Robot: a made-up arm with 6 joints.
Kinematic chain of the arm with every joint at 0, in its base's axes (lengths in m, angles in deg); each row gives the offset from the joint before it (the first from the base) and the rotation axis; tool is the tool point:
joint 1: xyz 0 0 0.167 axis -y
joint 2: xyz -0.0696 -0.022 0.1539 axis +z
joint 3: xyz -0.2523 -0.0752 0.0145 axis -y
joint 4: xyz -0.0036 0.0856 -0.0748 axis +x
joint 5: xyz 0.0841 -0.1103 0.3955 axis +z
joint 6: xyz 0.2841 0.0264 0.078 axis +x
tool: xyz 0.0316 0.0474 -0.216
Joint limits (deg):
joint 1: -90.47..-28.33
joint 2: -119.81..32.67
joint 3: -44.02..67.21
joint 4: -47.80..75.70
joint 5: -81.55..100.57
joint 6: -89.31..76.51
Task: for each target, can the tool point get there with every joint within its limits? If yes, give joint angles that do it. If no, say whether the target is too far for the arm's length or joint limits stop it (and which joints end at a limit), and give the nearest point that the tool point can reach.
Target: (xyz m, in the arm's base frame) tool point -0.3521 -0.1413 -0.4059
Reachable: no: joint limits stop it (at a limit: joint 1, joint 3, joint 4) | nearest point -0.0110 -0.1088 -0.2330 | short by 0.384 m
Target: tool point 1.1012 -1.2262 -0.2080
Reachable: no: too far | nearest point 0.5635 -0.6192 0.1267 | short by 0.877 m
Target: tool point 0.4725 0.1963 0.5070
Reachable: yes | joints -76.31 -106.57 24.19 63.49 32.49 47.22
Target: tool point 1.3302 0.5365 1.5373
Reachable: no: too far | nearest point 0.6564 0.2368 0.8432 | short by 1.013 m
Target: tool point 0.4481 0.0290 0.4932
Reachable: yes | joints -71.07 -47.00 35.42 27.20 49.45 -35.82
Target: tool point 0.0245 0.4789 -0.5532
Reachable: no: joint limits stop it (at a limit: joint 1, joint 2, joint 3, joint 5, joint 6) | nearest point 0.0832 0.3688 -0.3480 | short by 0.240 m
